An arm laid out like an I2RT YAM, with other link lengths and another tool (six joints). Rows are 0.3 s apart.
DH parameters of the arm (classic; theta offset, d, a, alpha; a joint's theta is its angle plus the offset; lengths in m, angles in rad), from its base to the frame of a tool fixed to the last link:
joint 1: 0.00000 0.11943 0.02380 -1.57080
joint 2: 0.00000 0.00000 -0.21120 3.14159
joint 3: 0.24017 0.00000 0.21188 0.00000
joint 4: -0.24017 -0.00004 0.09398 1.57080
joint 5: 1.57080 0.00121 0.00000 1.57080
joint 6: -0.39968 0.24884 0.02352 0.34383
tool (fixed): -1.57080 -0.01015 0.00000 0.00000
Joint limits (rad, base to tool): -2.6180..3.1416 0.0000..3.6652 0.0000..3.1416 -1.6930..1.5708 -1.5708..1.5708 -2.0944..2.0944
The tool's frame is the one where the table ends.
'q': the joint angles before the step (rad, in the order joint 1, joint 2, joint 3, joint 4, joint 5, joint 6). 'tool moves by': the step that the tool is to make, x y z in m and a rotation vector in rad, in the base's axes. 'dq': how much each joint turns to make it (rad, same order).
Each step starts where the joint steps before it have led.
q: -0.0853 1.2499 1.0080 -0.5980 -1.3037 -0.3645
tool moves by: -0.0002 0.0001 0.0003 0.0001 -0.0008 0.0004
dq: 0.0002 -0.0010 0.0001 -0.0004 -0.0003 -0.0001
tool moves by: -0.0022 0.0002 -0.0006 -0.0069 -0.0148 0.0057
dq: -0.0003 -0.0033 0.0004 -0.0185 0.0002 -0.0311
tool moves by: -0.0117 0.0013 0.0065 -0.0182 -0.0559 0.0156
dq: -0.0001 -0.0484 0.0009 -0.0673 0.0000 -0.0780
